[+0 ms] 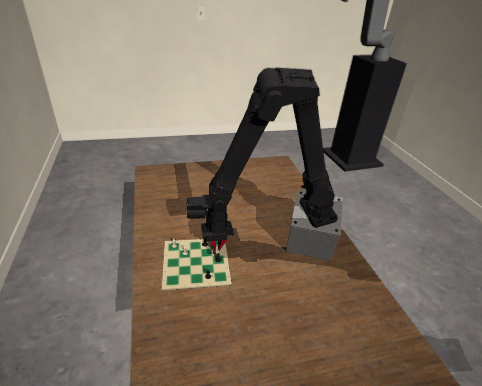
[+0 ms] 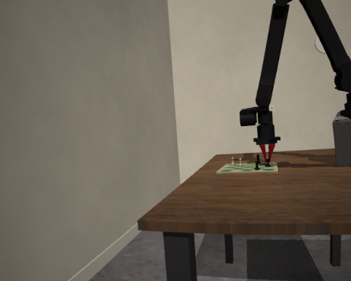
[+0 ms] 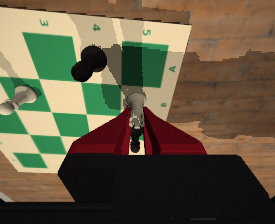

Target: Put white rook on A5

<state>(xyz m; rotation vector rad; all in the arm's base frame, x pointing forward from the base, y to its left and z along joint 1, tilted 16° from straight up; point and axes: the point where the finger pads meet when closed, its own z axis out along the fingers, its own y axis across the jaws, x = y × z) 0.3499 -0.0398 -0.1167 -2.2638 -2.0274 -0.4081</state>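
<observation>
Right now my hand is right at the white rook. Round my hand: chessboard (80 mm ahead, 20 mm to the left, 20 mm below).
</observation>
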